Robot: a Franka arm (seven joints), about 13 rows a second.
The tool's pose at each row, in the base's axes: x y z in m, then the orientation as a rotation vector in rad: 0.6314, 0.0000, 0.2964, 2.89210, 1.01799, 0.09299; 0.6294, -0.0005, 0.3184, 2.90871, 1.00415, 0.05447; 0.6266, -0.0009, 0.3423, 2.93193, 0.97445, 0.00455; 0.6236, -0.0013, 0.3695, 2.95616, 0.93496, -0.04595; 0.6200, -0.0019, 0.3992, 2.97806, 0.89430, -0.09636; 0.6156, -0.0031, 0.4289, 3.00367, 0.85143, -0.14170; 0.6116, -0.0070, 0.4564, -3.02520, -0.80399, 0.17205; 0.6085, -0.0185, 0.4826, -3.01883, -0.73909, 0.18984
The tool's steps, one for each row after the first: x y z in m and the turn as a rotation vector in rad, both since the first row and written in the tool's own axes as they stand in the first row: -0.0012, 0.0011, -0.0220, 0.01781, -0.02093, 0.01142; -0.0028, 0.0018, -0.0460, 0.03950, -0.04857, 0.03364; -0.0045, 0.0027, -0.0733, 0.06038, -0.07688, 0.06185; -0.0067, 0.0036, -0.1032, 0.08012, -0.10533, 0.09011; -0.0099, 0.0045, -0.1330, 0.10259, -0.12912, 0.12046; -0.0146, 0.0075, -0.1605, 0.13008, -0.14102, 0.15331; -0.0234, 0.0169, -0.1863, 0.15341, -0.14730, 0.19274
